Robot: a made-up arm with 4 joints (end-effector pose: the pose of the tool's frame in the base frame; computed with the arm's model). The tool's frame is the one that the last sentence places. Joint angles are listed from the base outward.
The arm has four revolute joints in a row. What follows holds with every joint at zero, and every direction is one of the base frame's.
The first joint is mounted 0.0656 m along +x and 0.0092 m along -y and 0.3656 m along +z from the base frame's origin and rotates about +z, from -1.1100 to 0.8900 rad.
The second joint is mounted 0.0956 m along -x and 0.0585 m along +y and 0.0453 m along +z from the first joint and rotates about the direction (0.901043, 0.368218, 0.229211), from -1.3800 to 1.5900 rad.
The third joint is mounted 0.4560 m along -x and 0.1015 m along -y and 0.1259 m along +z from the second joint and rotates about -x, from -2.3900 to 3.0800 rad.
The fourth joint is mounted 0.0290 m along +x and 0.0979 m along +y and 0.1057 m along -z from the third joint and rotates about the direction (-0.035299, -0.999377, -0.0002), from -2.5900 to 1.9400 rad.
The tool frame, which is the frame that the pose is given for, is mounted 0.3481 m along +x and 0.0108 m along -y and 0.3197 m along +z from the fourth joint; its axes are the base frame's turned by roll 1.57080, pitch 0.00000 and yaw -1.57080 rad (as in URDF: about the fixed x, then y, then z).
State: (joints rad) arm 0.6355 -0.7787 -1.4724 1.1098
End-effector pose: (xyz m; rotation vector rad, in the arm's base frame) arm -0.5330 -0.5261 0.6915 -2.5875 0.9813 0.9735
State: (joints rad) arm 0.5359 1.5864 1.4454 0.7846
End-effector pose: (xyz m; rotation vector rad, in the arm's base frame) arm -0.1358 -0.3594 0.7490 2.1641 -0.4543 -0.3142
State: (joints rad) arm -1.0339 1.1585 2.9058 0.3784
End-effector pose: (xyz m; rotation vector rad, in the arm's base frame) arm -0.0700 0.3596 0.2669 -0.2292 -1.2663 -0.0671
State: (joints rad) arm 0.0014 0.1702 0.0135 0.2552
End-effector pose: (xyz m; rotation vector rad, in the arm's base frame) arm -0.1729 -0.0286 0.8304 1.4631 -1.2656 -1.1941
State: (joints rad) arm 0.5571 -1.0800 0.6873 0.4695
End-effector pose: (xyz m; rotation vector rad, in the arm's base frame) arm -0.4486 0.1891 0.3224 0.7060 -1.9001 0.8811
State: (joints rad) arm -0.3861 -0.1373 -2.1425 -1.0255
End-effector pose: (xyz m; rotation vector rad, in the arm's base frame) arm 0.0457 0.1617 0.7276 2.2933 0.9787 -1.5833
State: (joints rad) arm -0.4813 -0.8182 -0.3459 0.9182
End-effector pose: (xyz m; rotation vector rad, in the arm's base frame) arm -0.3764 0.6026 0.6889 1.0524 -2.4608 -0.1222
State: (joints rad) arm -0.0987 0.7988 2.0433 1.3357
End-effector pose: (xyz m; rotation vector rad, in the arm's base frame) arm -0.6849 0.1093 0.5476 1.3857 -1.2282 0.8754
